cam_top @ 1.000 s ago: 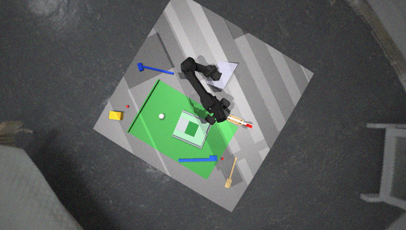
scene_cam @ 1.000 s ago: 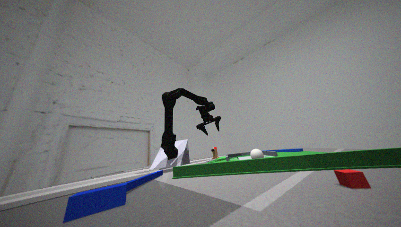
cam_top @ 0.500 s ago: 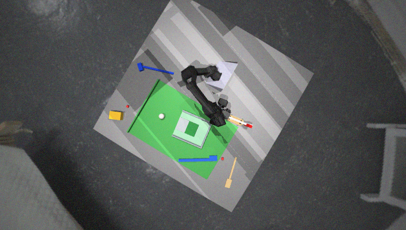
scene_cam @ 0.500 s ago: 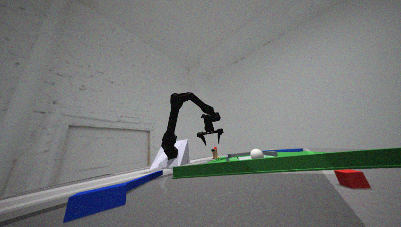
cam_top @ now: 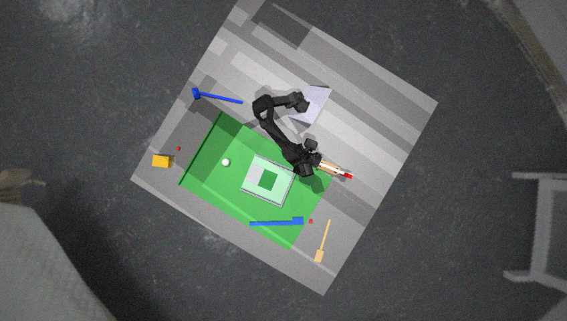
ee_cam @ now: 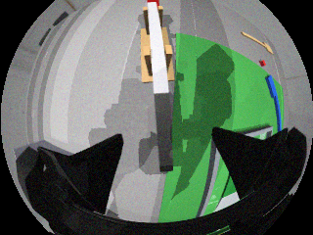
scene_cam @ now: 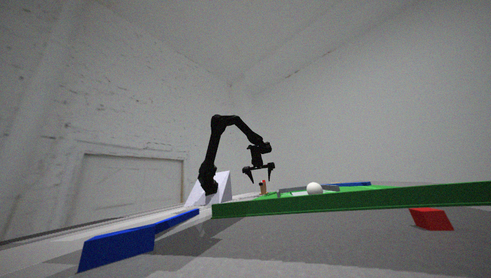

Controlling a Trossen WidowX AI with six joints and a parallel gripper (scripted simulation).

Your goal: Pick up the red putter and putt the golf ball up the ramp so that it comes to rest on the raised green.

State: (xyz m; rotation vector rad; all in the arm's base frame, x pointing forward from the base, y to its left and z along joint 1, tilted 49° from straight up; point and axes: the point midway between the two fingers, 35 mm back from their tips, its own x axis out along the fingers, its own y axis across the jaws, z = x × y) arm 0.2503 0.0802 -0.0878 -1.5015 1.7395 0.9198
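My gripper tip is now 11 cm to the right of the red putter, 1 cm past it and 1 cm above it. From my gripper tip the other things lie so: white golf ball (41 cm to the right, 19 cm ahead, 5 cm below); wooden piece (13 cm to the left, 4 cm below, 1 cm behind); yellow block (74 cm to the right, 33 cm ahead, 5 cm below).
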